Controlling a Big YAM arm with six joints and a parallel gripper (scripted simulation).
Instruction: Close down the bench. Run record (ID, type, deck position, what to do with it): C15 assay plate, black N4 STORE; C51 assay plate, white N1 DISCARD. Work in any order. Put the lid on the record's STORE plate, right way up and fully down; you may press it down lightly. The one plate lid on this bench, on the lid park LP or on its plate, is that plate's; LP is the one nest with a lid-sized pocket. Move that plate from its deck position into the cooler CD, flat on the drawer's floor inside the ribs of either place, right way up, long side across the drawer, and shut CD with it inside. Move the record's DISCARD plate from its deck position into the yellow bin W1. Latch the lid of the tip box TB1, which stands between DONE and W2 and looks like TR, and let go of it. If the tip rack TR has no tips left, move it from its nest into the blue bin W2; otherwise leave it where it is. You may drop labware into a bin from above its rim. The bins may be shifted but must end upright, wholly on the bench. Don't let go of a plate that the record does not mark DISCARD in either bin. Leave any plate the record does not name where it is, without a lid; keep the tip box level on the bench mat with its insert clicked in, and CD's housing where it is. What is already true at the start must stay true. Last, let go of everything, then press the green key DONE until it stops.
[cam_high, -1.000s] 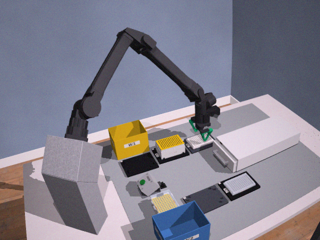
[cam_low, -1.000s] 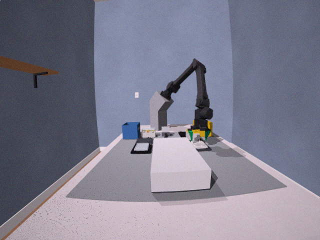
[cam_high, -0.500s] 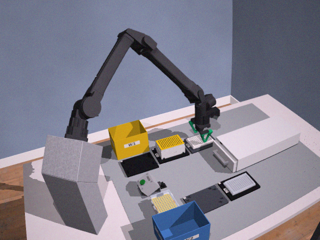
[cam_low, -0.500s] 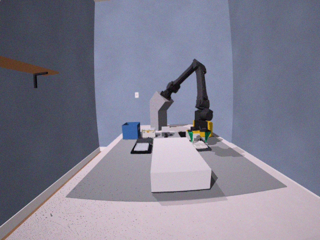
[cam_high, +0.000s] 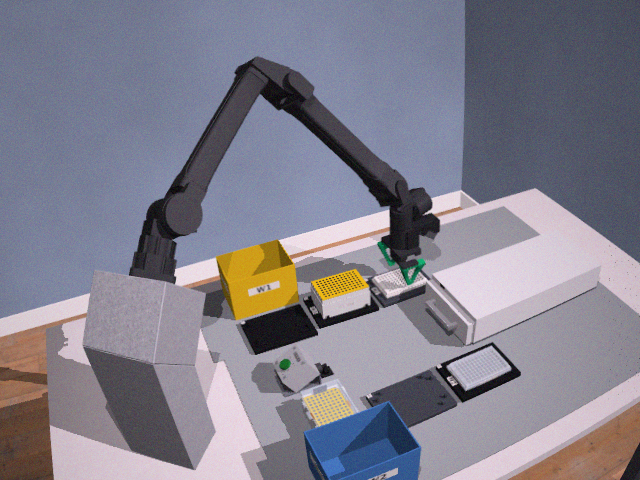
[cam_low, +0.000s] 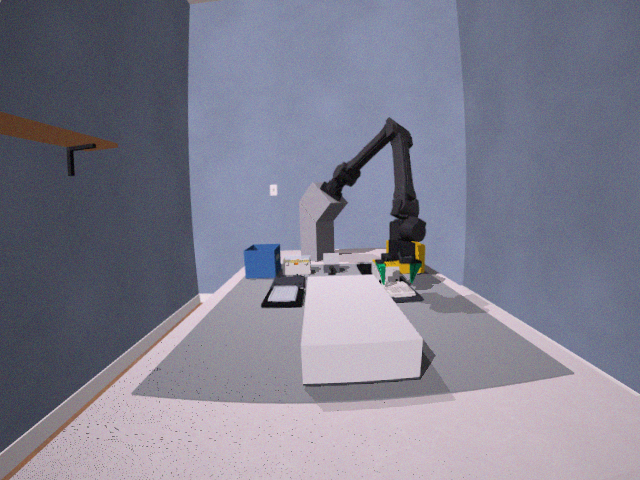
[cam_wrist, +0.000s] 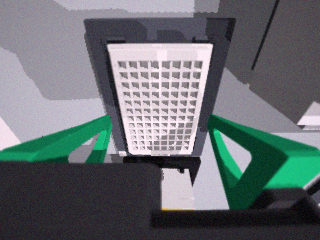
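My hand is 3 cm above the white assay plate. Round my hand: N1 label 7 cm behind, 2 cm to the right, 3 cm below; clear plate lid 16 cm ahead, 16 cm to the right, 2 cm below; tip rack TR 18 cm behind, 5 cm to the right, 1 cm above.
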